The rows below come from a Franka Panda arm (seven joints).
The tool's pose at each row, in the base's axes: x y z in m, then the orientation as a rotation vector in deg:
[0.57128, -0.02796, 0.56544, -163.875, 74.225, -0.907]
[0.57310, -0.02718, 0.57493, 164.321, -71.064, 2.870]
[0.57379, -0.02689, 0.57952, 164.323, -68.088, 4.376]
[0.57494, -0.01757, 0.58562, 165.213, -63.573, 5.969]
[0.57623, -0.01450, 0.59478, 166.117, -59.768, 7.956]
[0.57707, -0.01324, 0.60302, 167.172, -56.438, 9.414]
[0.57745, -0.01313, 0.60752, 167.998, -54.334, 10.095]
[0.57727, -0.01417, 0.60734, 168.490, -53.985, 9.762]
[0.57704, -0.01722, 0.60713, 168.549, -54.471, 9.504]
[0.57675, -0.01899, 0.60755, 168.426, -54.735, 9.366]
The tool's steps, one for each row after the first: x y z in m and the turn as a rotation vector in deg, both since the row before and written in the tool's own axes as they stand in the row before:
[0.00069, -0.00194, -0.00947, -0.424, 1.572, -1.967]
[0.00043, -0.00069, -0.00458, -0.614, 1.351, -1.769]
[-0.00540, -0.00731, -0.00654, -0.255, 1.294, -2.918]
[-0.00035, -0.00293, -0.00929, 0.191, 1.385, -2.491]
[0.00070, -0.00131, -0.00824, 0.410, 0.929, -2.234]
[0.00077, -0.00023, -0.00445, 0.379, 0.377, -1.438]
[0.00044, 0.00094, 0.00025, 0.275, -0.320, -0.299]
[0.00155, 0.00261, 0.00043, 0.111, -0.225, 0.293]
[0.00084, 0.00161, -0.00031, -0.078, -0.071, 0.182]

